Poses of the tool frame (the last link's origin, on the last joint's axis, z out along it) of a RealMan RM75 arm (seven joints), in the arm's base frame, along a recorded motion.
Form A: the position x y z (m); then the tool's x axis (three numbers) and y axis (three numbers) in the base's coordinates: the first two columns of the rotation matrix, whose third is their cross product.
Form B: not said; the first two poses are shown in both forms.
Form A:
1: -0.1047 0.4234 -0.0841 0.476 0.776 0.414 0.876 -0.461 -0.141
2: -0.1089 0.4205 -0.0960 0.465 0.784 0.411 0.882 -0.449 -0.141
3: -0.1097 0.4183 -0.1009 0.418 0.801 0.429 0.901 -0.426 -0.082
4: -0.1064 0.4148 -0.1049 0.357 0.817 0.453 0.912 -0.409 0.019
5: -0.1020 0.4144 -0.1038 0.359 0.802 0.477 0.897 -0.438 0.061
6: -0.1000 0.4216 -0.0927 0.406 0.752 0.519 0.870 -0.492 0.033
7: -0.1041 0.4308 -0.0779 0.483 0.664 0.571 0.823 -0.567 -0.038
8: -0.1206 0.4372 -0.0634 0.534 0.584 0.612 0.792 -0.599 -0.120
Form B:
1: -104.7 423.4 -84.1 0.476 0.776 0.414 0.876 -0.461 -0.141
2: -108.9 420.5 -96.0 0.465 0.784 0.411 0.882 -0.449 -0.141
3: -109.7 418.3 -100.9 0.418 0.801 0.429 0.901 -0.426 -0.082
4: -106.4 414.8 -104.9 0.357 0.817 0.453 0.912 -0.409 0.019
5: -102.0 414.4 -103.8 0.359 0.802 0.477 0.897 -0.438 0.061
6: -100.0 421.6 -92.7 0.406 0.752 0.519 0.870 -0.492 0.033
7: -104.1 430.8 -77.9 0.483 0.664 0.571 0.823 -0.567 -0.038
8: -120.6 437.2 -63.4 0.534 0.584 0.612 0.792 -0.599 -0.120
